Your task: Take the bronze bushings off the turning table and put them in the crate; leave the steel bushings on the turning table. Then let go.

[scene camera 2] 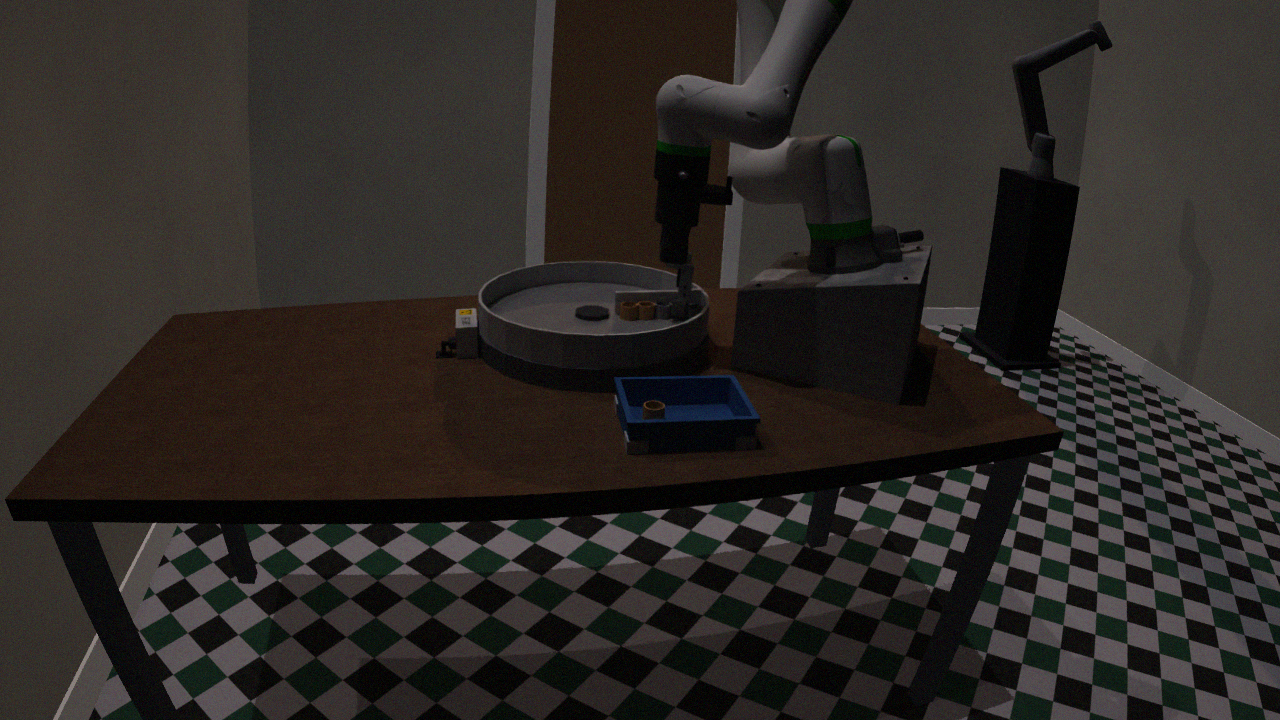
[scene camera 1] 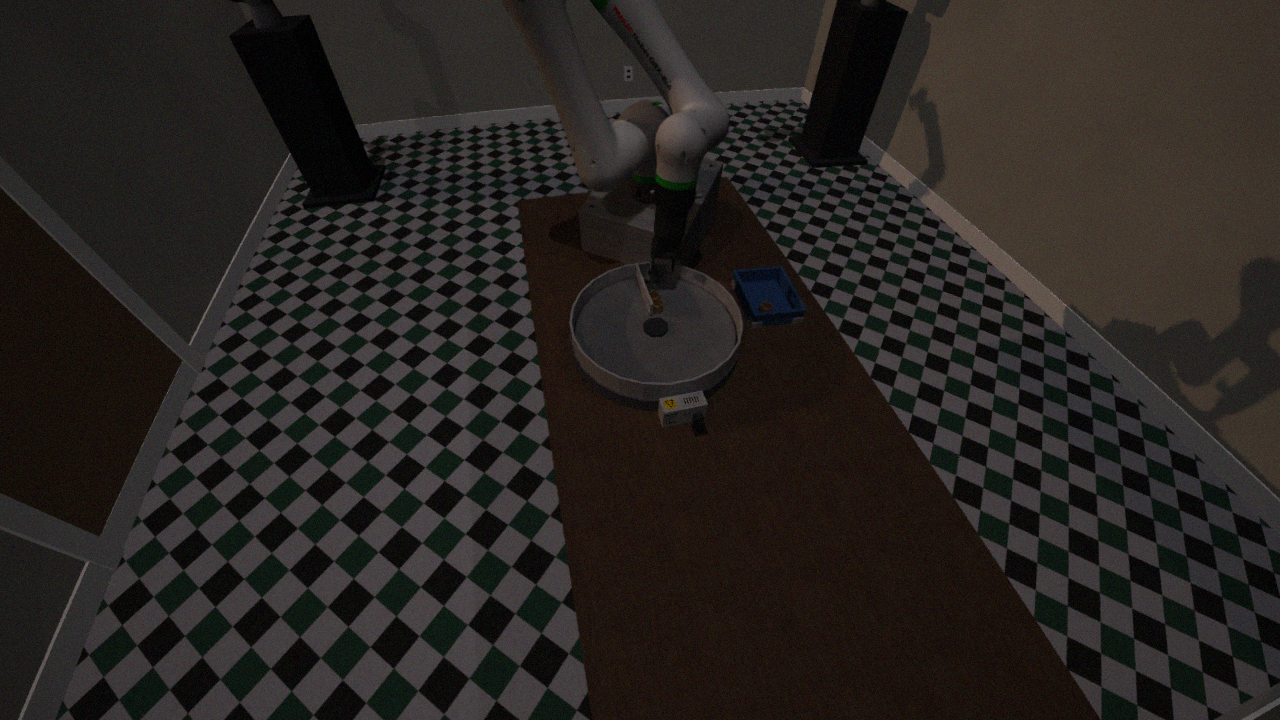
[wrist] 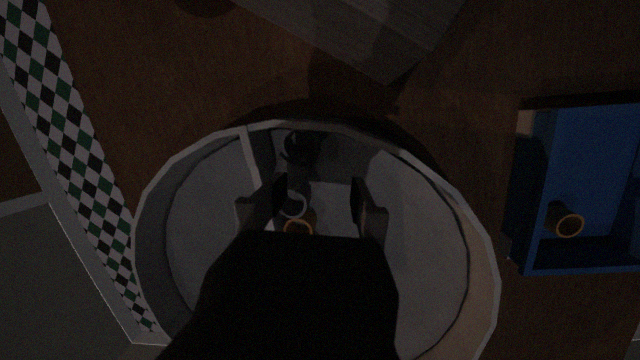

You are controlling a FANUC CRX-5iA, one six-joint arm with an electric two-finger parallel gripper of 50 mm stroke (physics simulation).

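Pixels of known places: gripper, between the fingertips: (scene camera 2: pixel 682 292) (scene camera 1: pixel 662 269) (wrist: pixel 318 187); arm's base, origin of its link: (scene camera 2: pixel 845 265) (scene camera 1: pixel 652 185).
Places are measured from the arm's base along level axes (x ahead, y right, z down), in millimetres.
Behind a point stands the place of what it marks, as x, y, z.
Note:
A round grey turning table (scene camera 1: pixel 613 344) {494, 195, 128} (scene camera 2: pixel 554 347) {540, -111, 110} (wrist: pixel 415 250) {408, -58, 128} has a raised rim. Two bronze bushings stand on it beside a short divider; the nearer-to-hub bronze bushing (scene camera 2: pixel 629 310) {394, 50, 109} and the other bronze bushing (scene camera 2: pixel 646 309) {363, 52, 108} adjoin grey steel bushings (scene camera 2: pixel 664 309) {330, 53, 108} (wrist: pixel 304 204) {330, 56, 103}. A bronze ring (wrist: pixel 298 226) shows partly above the black gripper body in the wrist view. My gripper (scene camera 1: pixel 662 275) {303, 33, 69} (scene camera 2: pixel 684 288) {303, 33, 69} (wrist: pixel 318 187) {303, 33, 69} is open and empty, above the steel end of the row. The blue crate (scene camera 1: pixel 762 288) {308, -270, 176} (scene camera 2: pixel 698 434) {357, -329, 155} (wrist: pixel 590 155) {327, -273, 176} holds one upright bronze bushing (scene camera 1: pixel 766 306) {392, -248, 166} (scene camera 2: pixel 654 409) {405, -256, 150} (wrist: pixel 570 225) {409, -253, 161}.
The divider (scene camera 1: pixel 644 291) {357, 92, 92} (wrist: pixel 250 155) {274, 91, 83} runs inward from the rim. A dark hub disc (scene camera 1: pixel 655 327) {463, 84, 120} (scene camera 2: pixel 591 312) {460, 75, 120} lies at the turning table's centre. The robot's pedestal (scene camera 1: pixel 613 232) {100, 134, 81} (scene camera 2: pixel 823 326) {95, -134, 71} (wrist: pixel 350 30) {197, -1, 76} stands behind it. A small white box (scene camera 1: pixel 682 408) {708, 76, 123} (scene camera 2: pixel 466 335) {688, 20, 138} sits by the rim.

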